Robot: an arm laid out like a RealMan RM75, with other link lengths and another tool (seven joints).
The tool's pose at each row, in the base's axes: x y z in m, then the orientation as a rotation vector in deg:
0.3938 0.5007 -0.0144 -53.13 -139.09 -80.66
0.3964 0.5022 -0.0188 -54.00 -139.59 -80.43
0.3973 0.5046 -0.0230 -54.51 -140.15 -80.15
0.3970 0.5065 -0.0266 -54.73 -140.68 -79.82
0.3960 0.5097 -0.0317 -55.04 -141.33 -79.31
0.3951 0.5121 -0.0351 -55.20 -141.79 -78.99
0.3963 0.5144 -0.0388 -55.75 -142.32 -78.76
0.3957 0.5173 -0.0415 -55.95 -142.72 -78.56
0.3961 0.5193 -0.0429 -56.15 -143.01 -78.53
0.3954 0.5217 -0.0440 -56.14 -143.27 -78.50
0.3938 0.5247 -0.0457 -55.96 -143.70 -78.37
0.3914 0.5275 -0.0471 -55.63 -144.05 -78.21
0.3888 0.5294 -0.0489 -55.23 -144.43 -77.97
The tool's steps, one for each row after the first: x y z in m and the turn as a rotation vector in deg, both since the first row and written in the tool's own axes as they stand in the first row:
-0.0034 -0.0011 0.0040 0.06 -0.80 0.13
-0.0050 -0.0027 0.0083 0.22 -1.43 0.09
-0.0055 -0.0048 0.0118 0.45 -1.88 -0.04
-0.0057 -0.0079 0.0170 0.79 -2.43 -0.15
-0.0055 -0.0100 0.0207 1.02 -2.79 -0.27
-0.0071 -0.0112 0.0248 1.12 -3.43 -0.30
-0.0066 -0.0124 0.0286 1.25 -3.80 -0.40
-0.0067 -0.0125 0.0310 1.26 -4.11 -0.48
-0.0057 -0.0128 0.0335 1.29 -4.28 -0.62
-0.0039 -0.0139 0.0367 1.44 -4.46 -0.91
-0.0014 -0.0154 0.0394 1.62 -4.49 -1.20
0.0006 -0.0176 0.0416 1.87 -4.50 -1.52

